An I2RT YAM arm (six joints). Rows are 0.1 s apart.
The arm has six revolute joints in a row. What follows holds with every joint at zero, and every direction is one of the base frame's.
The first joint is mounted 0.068 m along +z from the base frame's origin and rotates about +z.
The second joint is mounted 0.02 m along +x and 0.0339 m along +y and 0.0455 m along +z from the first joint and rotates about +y.
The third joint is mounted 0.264 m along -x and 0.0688 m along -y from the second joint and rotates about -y.
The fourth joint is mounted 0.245 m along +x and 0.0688 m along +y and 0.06 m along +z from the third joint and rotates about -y.
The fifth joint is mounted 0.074 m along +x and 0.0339 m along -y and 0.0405 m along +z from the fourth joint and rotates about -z.
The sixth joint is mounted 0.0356 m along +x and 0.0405 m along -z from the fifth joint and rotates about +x.
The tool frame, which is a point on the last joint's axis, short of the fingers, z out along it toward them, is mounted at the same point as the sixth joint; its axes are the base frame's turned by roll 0, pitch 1.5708 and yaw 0 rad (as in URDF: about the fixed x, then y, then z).
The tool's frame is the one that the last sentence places.
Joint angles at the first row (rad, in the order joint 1, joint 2, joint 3, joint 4, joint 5, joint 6):
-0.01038, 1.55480, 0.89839, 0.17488, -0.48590, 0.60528
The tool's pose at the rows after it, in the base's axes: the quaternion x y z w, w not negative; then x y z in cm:
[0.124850, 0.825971, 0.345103, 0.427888, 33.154, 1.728, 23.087]
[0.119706, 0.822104, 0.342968, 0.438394, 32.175, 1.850, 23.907]
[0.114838, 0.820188, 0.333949, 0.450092, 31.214, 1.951, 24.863]
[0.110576, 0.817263, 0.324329, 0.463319, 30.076, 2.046, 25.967]
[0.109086, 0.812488, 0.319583, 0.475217, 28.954, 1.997, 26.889]
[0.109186, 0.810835, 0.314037, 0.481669, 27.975, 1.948, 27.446]
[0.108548, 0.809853, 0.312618, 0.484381, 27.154, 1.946, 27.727]
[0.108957, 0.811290, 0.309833, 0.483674, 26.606, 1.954, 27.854]
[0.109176, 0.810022, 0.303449, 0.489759, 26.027, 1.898, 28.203]
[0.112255, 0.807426, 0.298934, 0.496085, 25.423, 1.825, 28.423]
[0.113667, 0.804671, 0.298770, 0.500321, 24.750, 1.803, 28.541]
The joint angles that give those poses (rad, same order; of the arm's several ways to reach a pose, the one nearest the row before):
0.00260, 1.51444, 0.87037, 0.18191, -0.47933, 0.60291
0.00737, 1.46181, 0.84936, 0.17166, -0.47015, 0.59792
0.01303, 1.40742, 0.83789, 0.14419, -0.44867, 0.58342
0.01930, 1.34427, 0.82700, 0.11085, -0.42419, 0.56990
0.01993, 1.28476, 0.81310, 0.08706, -0.41018, 0.56546
0.02042, 1.23627, 0.79993, 0.06022, -0.39700, 0.56009
0.02146, 1.19780, 0.78518, 0.04121, -0.39283, 0.55836
0.02288, 1.17311, 0.77744, 0.01953, -0.38733, 0.55514
0.02301, 1.14375, 0.77204, 0.00239, -0.37339, 0.54840
0.02252, 1.11363, 0.76051, -0.00609, -0.35940, 0.54915
0.02292, 1.08132, 0.74444, -0.01225, -0.35434, 0.55301

